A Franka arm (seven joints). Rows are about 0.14 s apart.
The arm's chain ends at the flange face. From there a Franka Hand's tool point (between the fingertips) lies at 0.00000 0.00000 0.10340 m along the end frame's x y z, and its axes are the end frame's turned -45 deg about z.
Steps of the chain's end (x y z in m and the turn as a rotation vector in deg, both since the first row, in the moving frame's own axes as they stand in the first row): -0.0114 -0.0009 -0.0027 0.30 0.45 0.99; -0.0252 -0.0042 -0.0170 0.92 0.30 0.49; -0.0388 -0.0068 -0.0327 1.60 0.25 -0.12; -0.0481 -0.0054 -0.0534 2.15 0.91 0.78; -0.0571 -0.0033 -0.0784 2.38 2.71 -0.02; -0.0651 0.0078 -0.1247 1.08 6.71 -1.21; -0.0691 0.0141 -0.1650 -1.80 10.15 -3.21; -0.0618 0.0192 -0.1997 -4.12 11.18 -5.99
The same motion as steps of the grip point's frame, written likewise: -0.0065 -0.0085 -0.0027 -0.11 0.53 0.99; -0.0133 -0.0216 -0.0170 0.44 0.86 0.49; -0.0203 -0.0340 -0.0327 0.95 1.31 -0.12; -0.0263 -0.0394 -0.0535 0.88 2.16 0.78; -0.0316 -0.0423 -0.0786 -0.23 3.60 -0.02; -0.0416 -0.0335 -0.1254 -3.98 5.51 -1.21; -0.0478 -0.0240 -0.1667 -8.45 5.90 -3.21; -0.0473 -0.0112 -0.2019 -10.82 4.99 -5.99
